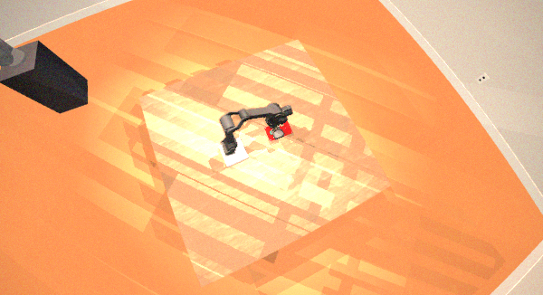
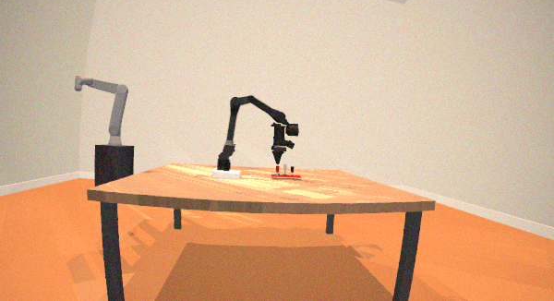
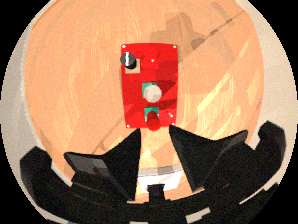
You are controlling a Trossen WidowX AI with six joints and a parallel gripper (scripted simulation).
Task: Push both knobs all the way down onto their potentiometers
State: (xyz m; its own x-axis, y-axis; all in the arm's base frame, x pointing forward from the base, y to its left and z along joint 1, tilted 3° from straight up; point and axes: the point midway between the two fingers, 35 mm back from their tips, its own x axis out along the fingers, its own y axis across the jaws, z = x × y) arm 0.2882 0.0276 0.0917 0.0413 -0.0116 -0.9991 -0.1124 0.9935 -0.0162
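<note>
My gripper tip is 3 cm above the red knob. The rest, counted from my gripper tip: black knob: 8 cm ahead, 3 cm to the left, 2 cm below.
</note>
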